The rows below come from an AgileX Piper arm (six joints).
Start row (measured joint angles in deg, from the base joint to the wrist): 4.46, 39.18, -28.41, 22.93, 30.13, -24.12
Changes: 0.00, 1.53, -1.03, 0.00, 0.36, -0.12; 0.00, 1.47, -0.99, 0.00, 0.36, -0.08; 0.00, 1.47, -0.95, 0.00, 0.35, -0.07; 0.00, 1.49, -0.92, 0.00, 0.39, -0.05; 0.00, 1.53, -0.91, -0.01, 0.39, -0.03; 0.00, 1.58, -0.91, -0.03, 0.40, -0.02; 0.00, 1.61, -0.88, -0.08, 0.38, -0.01; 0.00, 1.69, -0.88, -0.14, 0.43, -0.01; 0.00, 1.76, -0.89, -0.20, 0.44, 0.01; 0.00, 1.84, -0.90, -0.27, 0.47, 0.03; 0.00, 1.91, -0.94, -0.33, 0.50, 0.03; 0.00, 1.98, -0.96, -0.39, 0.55, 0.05; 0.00, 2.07, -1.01, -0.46, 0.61, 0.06; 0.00, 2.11, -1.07, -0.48, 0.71, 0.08; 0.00, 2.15, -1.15, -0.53, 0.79, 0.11
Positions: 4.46, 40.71, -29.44, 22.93, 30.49, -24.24; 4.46, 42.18, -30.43, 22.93, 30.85, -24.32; 4.46, 43.65, -31.38, 22.93, 31.20, -24.39; 4.46, 45.14, -32.30, 22.93, 31.59, -24.44; 4.46, 46.67, -33.21, 22.92, 31.98, -24.47; 4.46, 48.25, -34.12, 22.89, 32.38, -24.49; 4.46, 49.86, -35.00, 22.81, 32.76, -24.50; 4.46, 51.55, -35.88, 22.67, 33.19, -24.51; 4.46, 53.31, -36.77, 22.47, 33.63, -24.50; 4.46, 55.15, -37.67, 22.20, 34.10, -24.47; 4.46, 57.06, -38.61, 21.87, 34.60, -24.44; 4.46, 59.04, -39.57, 21.48, 35.15, -24.39; 4.46, 61.11, -40.58, 21.02, 35.76, -24.33; 4.46, 63.22, -41.65, 20.54, 36.47, -24.25; 4.46, 65.37, -42.80, 20.01, 37.26, -24.14
